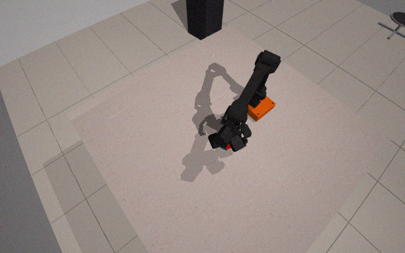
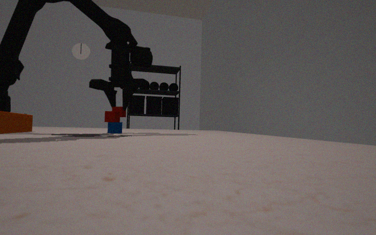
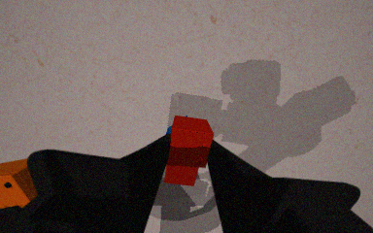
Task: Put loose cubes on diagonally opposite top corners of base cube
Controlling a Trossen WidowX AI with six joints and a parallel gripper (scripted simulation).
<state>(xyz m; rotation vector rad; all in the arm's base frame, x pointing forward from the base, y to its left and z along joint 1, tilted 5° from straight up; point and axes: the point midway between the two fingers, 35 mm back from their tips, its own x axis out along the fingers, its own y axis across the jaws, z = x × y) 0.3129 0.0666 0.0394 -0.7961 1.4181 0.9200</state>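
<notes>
The blue cube lies 6 cm below my gripper tip, 2 cm to the right of it and 1 cm behind it.
</notes>
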